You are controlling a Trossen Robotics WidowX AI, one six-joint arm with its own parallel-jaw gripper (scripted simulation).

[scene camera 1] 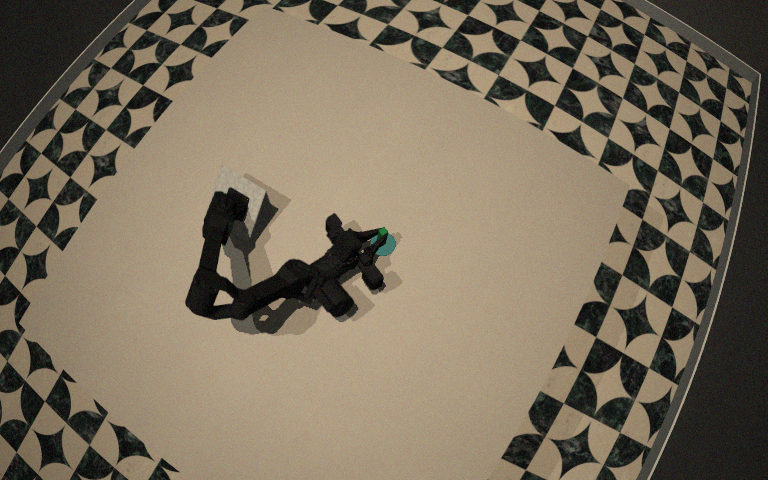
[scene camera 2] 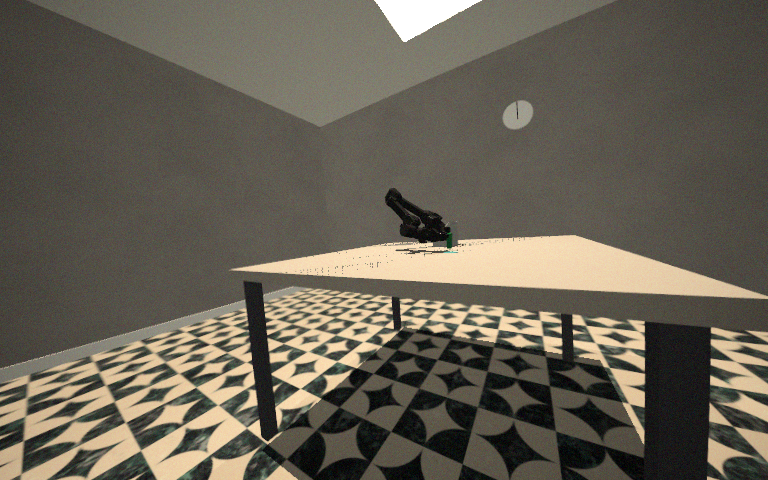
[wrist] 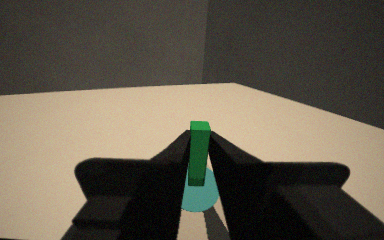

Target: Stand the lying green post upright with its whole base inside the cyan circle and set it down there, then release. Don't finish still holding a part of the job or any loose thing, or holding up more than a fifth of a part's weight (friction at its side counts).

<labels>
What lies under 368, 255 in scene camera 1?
My gripper.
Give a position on a green post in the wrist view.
200, 131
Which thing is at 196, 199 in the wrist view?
A cyan circle.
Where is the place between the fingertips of my gripper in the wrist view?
At 198, 134
</labels>
